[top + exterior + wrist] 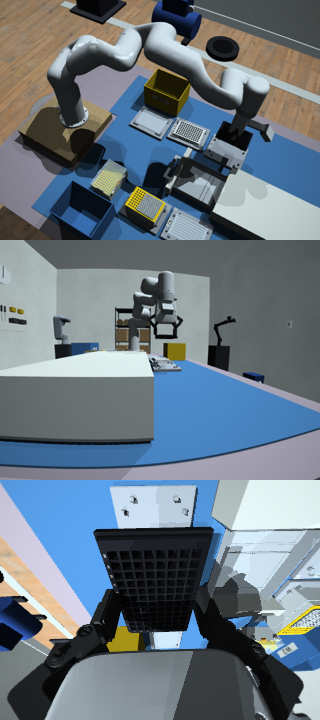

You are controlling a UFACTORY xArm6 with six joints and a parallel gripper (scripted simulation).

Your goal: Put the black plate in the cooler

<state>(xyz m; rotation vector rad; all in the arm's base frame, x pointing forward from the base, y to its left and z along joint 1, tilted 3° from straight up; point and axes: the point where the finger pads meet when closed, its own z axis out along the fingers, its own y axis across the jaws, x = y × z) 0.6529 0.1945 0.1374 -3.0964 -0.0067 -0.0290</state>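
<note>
The cooler drawer is 19 cm to the right of my hand, 13 cm below it and 3 cm behind it. From my hand the other things lie so: yellow bin (36 cm behind, 13 cm to the left, 12 cm below); grey nest (15 cm below); black plate (1 cm below).
</note>
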